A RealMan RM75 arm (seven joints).
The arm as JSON. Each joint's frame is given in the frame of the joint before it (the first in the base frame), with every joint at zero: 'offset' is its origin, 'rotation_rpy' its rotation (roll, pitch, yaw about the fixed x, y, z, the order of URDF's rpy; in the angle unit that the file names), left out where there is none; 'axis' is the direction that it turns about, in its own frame. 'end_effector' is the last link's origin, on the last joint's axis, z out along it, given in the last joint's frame.
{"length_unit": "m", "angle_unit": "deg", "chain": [
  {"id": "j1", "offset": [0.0, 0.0, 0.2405], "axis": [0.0, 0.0, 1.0]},
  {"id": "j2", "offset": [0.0, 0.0, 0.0], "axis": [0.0, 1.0, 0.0]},
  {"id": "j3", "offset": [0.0, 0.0, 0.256], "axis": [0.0, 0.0, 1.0]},
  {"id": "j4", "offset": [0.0, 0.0, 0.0], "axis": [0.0, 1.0, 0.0]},
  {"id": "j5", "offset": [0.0, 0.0, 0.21], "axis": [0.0, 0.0, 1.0]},
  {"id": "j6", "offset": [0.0, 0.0, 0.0], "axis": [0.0, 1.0, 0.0]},
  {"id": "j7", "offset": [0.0, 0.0, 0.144], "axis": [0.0, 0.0, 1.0]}
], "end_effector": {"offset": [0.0, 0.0, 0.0]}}
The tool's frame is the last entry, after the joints.
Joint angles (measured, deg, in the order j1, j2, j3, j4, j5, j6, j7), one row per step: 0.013 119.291 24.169 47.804 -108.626 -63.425 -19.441; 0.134 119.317 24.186 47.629 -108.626 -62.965 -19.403; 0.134 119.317 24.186 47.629 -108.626 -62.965 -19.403; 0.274 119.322 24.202 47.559 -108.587 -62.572 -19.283; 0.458 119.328 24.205 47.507 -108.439 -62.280 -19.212; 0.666 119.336 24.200 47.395 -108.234 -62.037 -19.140; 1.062 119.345 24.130 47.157 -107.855 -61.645 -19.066; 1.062 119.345 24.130 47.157 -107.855 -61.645 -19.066; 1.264 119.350 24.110 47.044 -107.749 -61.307 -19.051; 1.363 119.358 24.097 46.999 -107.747 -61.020 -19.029; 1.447 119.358 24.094 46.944 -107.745 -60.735 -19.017; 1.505 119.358 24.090 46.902 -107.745 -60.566 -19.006; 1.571 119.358 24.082 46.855 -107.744 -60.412 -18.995; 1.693 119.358 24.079 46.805 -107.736 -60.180 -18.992; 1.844 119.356 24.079 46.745 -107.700 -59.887 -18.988; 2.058 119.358 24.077 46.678 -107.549 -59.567 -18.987; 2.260 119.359 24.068 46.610 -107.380 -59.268 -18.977; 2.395 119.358 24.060 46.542 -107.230 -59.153 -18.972
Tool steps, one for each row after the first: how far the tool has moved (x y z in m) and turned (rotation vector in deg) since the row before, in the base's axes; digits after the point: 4 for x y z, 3 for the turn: 0.0006 0.0003 -0.0011 -0.461 -0.111 -0.084; 0.0000 0.0000 0.0000 0.000 0.000 0.000; 0.0002 0.0005 -0.0009 -0.365 0.058 -0.059; 0.0001 0.0007 -0.0006 -0.248 0.064 -0.066; 0.0003 0.0008 -0.0005 -0.205 0.031 -0.098; 0.0006 0.0013 -0.0009 -0.382 -0.034 -0.126; 0.0000 0.0000 0.0000 0.000 0.000 0.000; 0.0002 0.0007 -0.0008 -0.334 -0.063 -0.024; 0.0000 0.0003 -0.0007 -0.294 -0.021 0.002; 0.0002 0.0002 -0.0007 -0.285 -0.049 -0.019; 0.0001 0.0001 -0.0004 -0.173 -0.034 -0.005; 0.0001 0.0002 -0.0004 -0.162 -0.038 0.006; 0.0000 0.0004 -0.0005 -0.231 -0.050 0.031; 0.0000 0.0005 -0.0006 -0.281 -0.054 0.012; 0.0001 0.0008 -0.0006 -0.280 -0.026 -0.039; 0.0001 0.0007 -0.0006 -0.261 -0.013 -0.061; 0.0002 0.0005 -0.0002 -0.089 -0.018 -0.057
